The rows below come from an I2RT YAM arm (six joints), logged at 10 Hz.
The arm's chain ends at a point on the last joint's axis. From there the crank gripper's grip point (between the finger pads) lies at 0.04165 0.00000 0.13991 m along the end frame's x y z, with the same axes.
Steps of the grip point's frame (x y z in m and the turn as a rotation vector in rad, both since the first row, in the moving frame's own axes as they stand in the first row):
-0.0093, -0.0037, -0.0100, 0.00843, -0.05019, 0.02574
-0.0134, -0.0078, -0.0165, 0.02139, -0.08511, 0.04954
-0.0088, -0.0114, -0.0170, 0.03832, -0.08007, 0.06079
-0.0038, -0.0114, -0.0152, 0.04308, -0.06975, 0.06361
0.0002, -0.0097, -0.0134, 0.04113, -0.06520, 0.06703
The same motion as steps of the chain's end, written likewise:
-0.0022, -0.0035, -0.0119, 0.00843, -0.05019, 0.02574
-0.0014, -0.0065, -0.0195, 0.02139, -0.08511, 0.04954
0.0024, -0.0082, -0.0198, 0.03832, -0.08007, 0.06079
0.0059, -0.0077, -0.0177, 0.04308, -0.06975, 0.06361
0.0093, -0.0064, -0.0158, 0.04113, -0.06520, 0.06703

